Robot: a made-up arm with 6 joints.
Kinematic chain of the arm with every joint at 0, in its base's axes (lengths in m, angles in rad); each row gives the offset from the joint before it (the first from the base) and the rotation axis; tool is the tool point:
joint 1: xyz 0 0 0.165 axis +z
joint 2: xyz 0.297 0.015 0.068 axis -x
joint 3: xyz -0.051 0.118 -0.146 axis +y
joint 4: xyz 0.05 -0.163 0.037 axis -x
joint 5: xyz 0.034 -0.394 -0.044 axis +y
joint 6: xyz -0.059 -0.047 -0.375 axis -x
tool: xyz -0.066 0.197 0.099
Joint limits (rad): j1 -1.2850..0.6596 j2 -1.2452..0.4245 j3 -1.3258..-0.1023 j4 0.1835..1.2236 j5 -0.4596..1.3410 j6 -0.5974..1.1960
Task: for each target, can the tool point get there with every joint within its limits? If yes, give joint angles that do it. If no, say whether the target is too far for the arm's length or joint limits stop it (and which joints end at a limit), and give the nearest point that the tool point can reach.
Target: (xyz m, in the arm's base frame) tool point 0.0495 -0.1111 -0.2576
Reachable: yes | joints -0.5615 -0.8101 -0.9628 0.9392 0.4928 0.3495
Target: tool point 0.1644 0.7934 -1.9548
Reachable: no: too far | nearest point 0.2103 0.3969 -0.4934 | short by 1.515 m
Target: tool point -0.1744 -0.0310 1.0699
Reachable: no: joint limits stop it (at a limit: joint 1, joint 2, joint 3, joint 4, joint 6) | nearest point -0.1527 -0.1487 0.4834 | short by 0.599 m
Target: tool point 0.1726 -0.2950 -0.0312
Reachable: yes | joints 0.3109 -0.3397 -0.2582 0.9738 0.4123 0.2614
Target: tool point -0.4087 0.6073 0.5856
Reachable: no: joint limits stop it (at a limit: joint 1, joint 2, joint 4, joint 6) | nearest point -0.2349 0.1818 0.3677 | short by 0.509 m
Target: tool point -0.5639 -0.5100 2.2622
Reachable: no: too far | nearest point -0.4591 -0.4152 0.5852 | short by 1.683 m
